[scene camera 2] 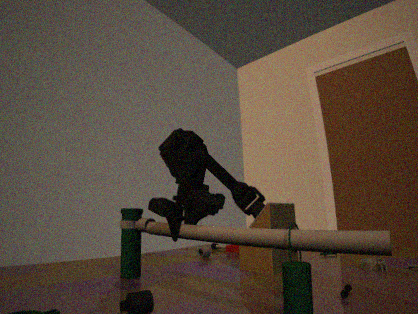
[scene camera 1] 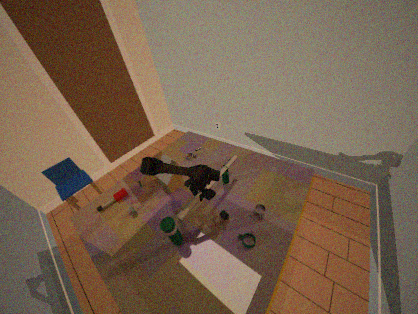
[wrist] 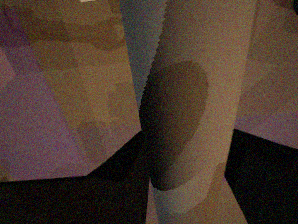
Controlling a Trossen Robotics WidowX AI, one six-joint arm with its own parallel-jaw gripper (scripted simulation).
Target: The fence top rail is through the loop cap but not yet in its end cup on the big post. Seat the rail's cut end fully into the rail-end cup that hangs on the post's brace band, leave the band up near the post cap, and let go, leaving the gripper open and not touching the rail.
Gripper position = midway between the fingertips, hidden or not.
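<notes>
My gripper (scene camera 2: 180, 240) is there to see, and it's also in the wrist view (wrist: 178, 134). I can see a big green post (scene camera 2: 131, 240) as well.
</notes>
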